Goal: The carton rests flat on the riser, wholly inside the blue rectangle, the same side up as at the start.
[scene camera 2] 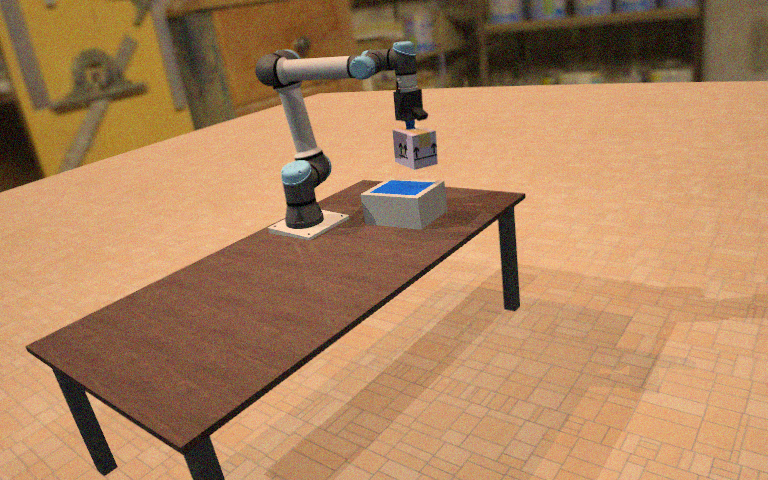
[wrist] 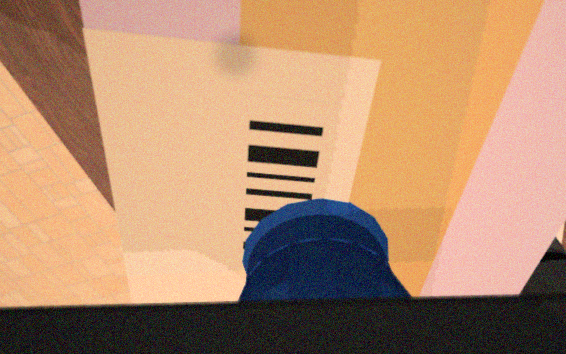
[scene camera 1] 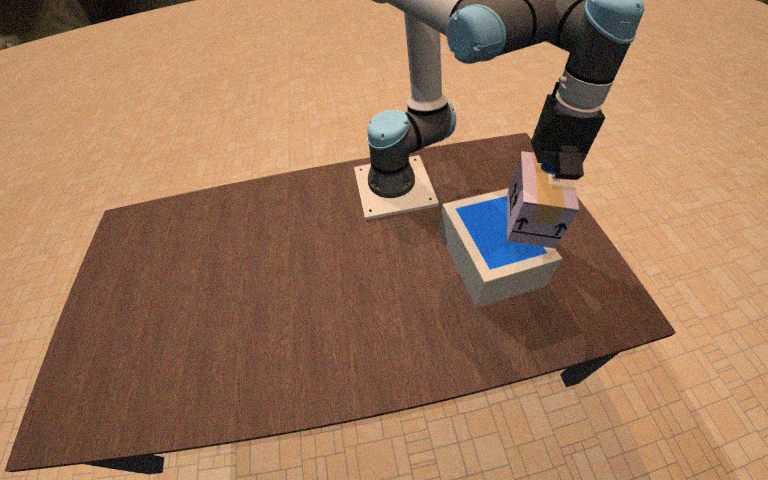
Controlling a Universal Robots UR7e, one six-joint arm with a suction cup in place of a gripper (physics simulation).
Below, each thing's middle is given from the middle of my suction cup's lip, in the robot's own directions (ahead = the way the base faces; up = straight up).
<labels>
Now: the carton [scene camera 1: 540, 208] 20 mm ahead of my suction cup, 10 mm to the right of it and 70 mm below it. Round my suction cup: riser [scene camera 1: 474, 230]: 30 mm behind, 50 mm to the right, 290 mm below.
</labels>
